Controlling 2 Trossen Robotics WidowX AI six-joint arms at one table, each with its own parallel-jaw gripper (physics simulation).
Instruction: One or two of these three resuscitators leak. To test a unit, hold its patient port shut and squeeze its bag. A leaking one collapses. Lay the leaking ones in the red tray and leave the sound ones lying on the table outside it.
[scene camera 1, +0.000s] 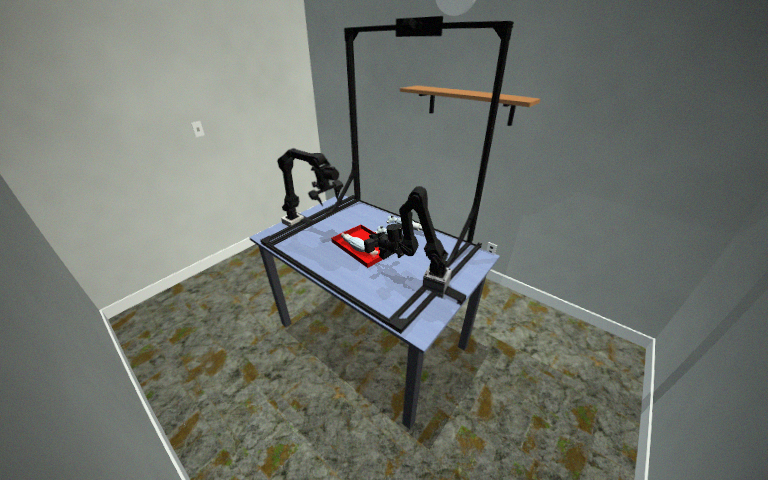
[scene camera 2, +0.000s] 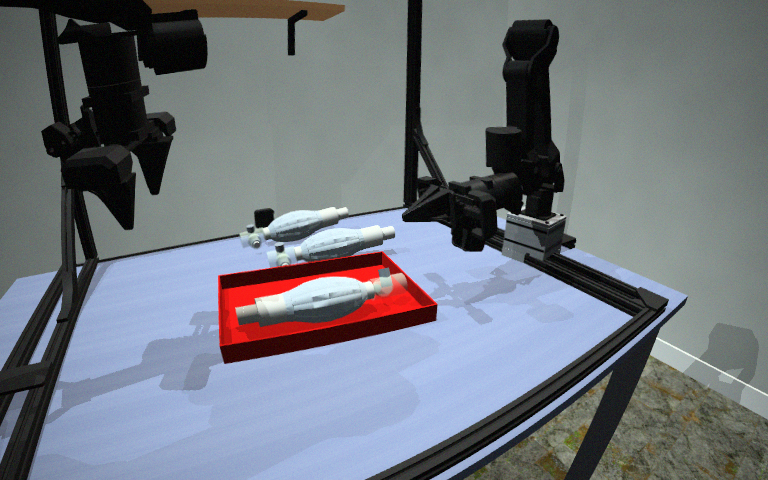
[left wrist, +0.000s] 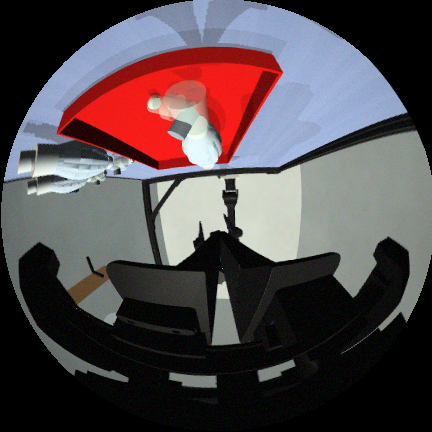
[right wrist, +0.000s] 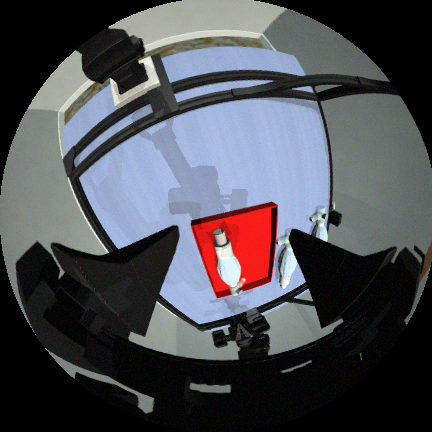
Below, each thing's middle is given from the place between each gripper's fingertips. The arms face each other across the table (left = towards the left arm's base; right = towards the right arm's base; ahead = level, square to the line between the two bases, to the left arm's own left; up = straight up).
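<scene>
There is the red tray (scene camera 2: 238, 343), 19 cm below my right hand and 23 cm to the left of it.
Counted from my left hand, the tray is 14 cm below, 11 cm to the right and 8 cm behind. By its middle, the red tray is nearer to my left hand than to my right hand.
</scene>
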